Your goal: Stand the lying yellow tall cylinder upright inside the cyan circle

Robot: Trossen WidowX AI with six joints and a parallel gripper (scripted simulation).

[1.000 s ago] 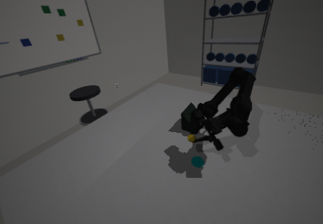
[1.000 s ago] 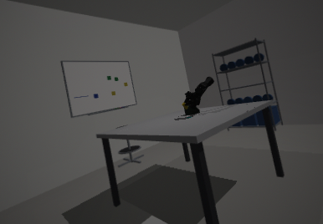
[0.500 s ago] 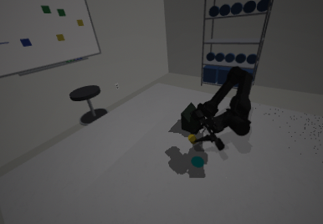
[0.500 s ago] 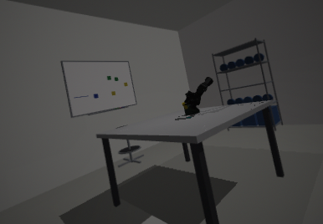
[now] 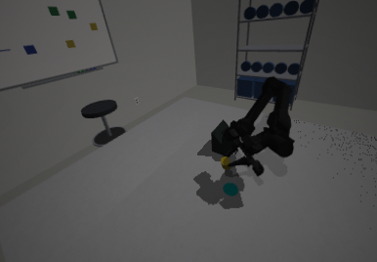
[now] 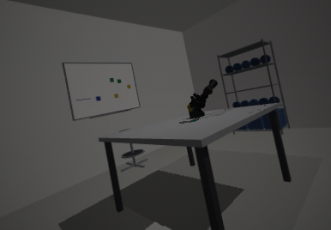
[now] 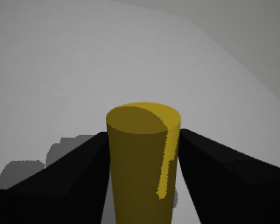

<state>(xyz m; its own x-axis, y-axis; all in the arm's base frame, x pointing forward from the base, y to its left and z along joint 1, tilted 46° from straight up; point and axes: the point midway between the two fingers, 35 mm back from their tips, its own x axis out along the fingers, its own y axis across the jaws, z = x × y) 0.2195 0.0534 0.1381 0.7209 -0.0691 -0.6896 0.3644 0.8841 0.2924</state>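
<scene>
Right now the cyan circle is 20 mm to the left of my gripper tip and 140 mm below it. From my gripper tip the other things lie so: yellow tall cylinder: 10 mm behind, 20 mm below.
</scene>
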